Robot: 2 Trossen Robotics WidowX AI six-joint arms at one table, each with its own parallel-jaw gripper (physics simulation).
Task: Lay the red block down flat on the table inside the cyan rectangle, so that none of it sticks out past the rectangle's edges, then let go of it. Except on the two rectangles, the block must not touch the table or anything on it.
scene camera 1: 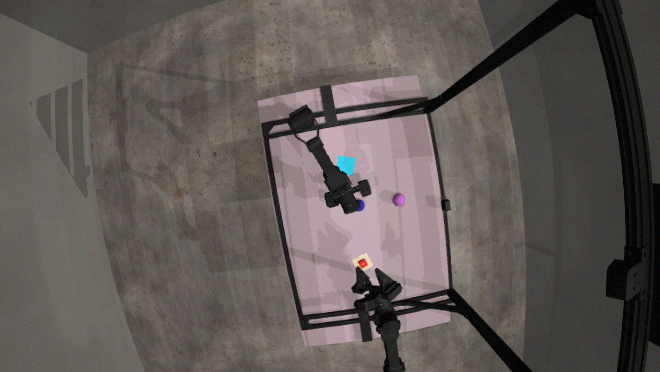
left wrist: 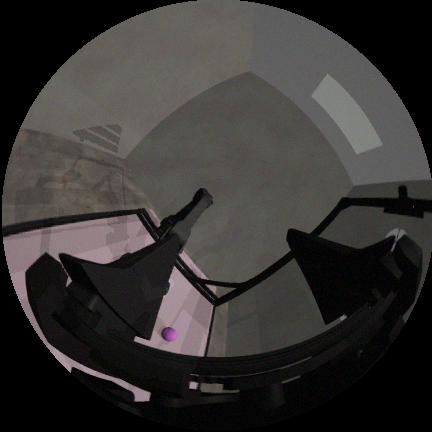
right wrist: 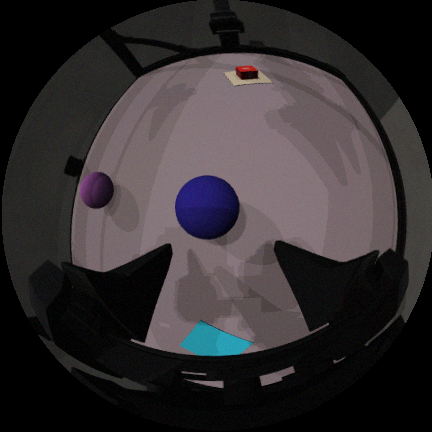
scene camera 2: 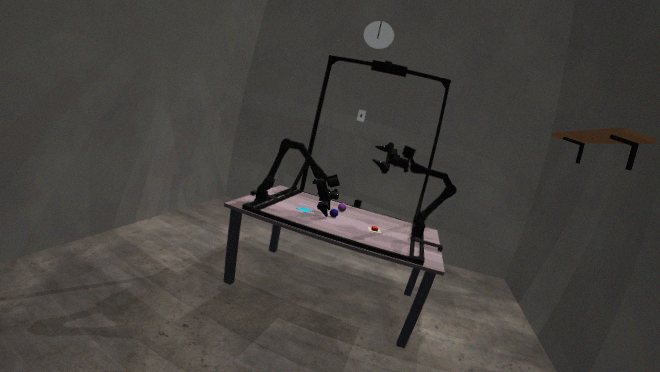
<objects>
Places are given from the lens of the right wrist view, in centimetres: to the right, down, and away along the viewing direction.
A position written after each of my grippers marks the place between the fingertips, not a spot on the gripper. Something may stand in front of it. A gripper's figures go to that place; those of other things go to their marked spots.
my right gripper [right wrist: 223, 247]: 0, 3, 10
dark blue ball [right wrist: 206, 206]: -1, 0, 8
cyan rectangle [right wrist: 204, 339]: -2, 16, 11
The marked spots on the cyan rectangle and the dark blue ball are 17 cm apart.
</objects>
